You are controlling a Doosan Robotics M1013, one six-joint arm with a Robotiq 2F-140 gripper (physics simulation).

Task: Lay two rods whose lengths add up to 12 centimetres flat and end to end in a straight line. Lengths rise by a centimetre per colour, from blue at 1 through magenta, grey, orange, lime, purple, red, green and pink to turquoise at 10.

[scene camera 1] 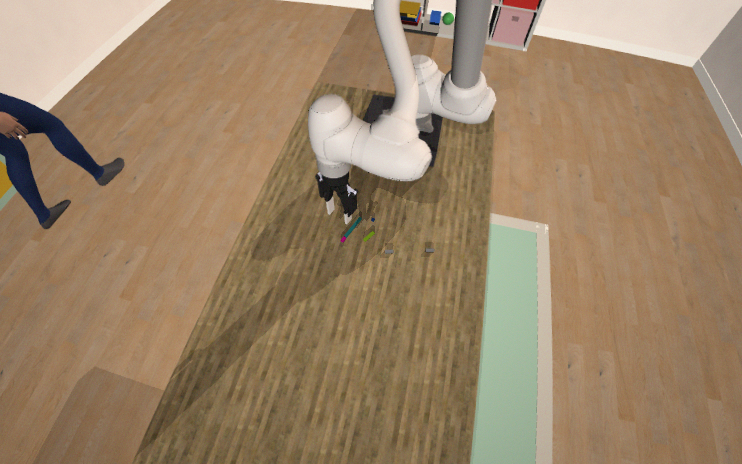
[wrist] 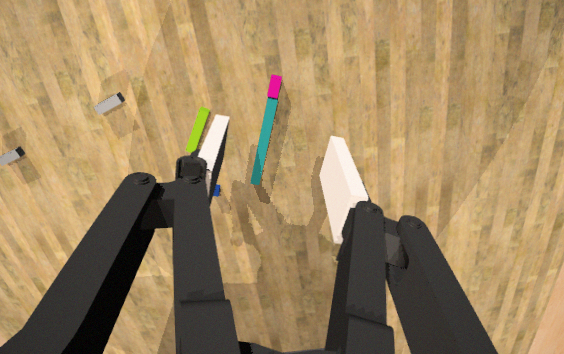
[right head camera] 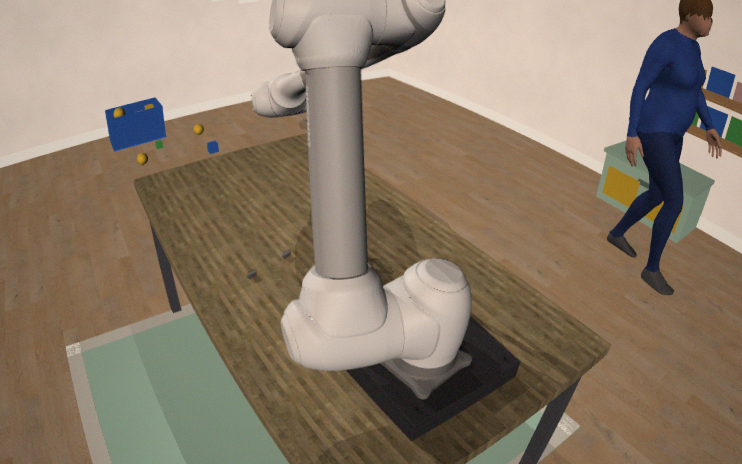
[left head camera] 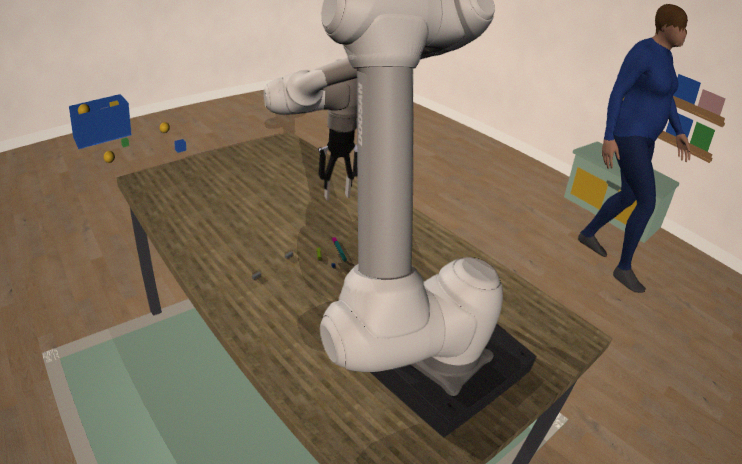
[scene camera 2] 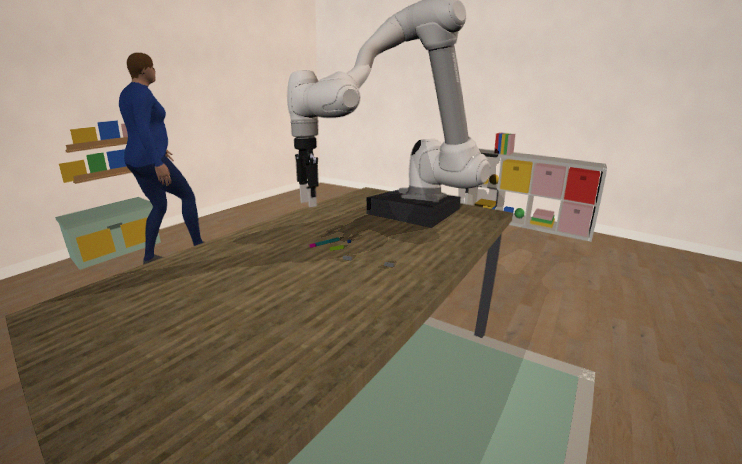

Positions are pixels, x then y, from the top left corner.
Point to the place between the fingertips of the gripper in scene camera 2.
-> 308,204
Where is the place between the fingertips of the gripper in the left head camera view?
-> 337,197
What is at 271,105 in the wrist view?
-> A turquoise rod.
